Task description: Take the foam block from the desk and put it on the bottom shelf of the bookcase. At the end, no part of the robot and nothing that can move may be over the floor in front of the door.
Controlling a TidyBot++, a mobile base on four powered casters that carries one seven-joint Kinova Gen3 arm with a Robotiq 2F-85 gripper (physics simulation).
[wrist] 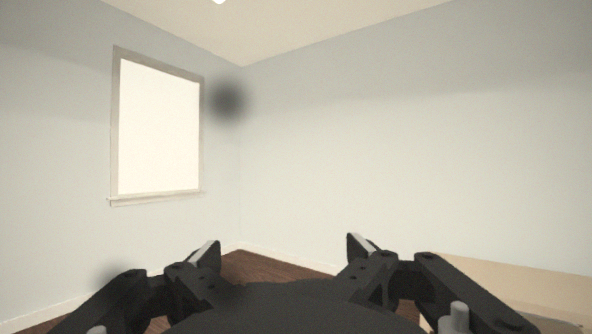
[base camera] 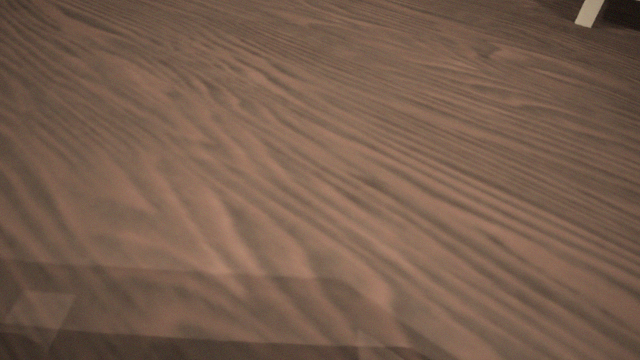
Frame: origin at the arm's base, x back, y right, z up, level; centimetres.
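Where they show: gripper, between the fingertips: (wrist: 284,250).
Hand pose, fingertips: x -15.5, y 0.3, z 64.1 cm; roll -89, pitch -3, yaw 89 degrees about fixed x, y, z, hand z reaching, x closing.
After its pixels a point has its place.
My gripper (wrist: 284,250) @(x -15.5, y 0.3, z 64.1 cm) is open, with a wide gap between its fingertips and nothing between them. It points level across the room toward a corner of the walls. The foam block and the bookcase do not show in either view. A pale flat-topped piece of furniture (wrist: 530,282) @(x -113.4, y 140.6, z 5.3 cm), possibly the desk, shows in part at the lower right of the wrist view, partly hidden behind the right finger linkage.
A bright window (wrist: 159,127) @(x -224.5, y -117.9, z 107.1 cm) is in the left wall. Brown wooden floor (wrist: 270,267) @(x -247.8, y -11.4, z -39.7 cm) (base camera: 320,150) @(x -52.8, y 1.4, z -39.6 cm) shows in both views. A pale furniture leg (base camera: 590,12) @(x -122.1, y 83.1, z -35.3 cm) stands at the top right of the base view. Shadows lie along that view's bottom. Dark blurred spots mark the wrist view.
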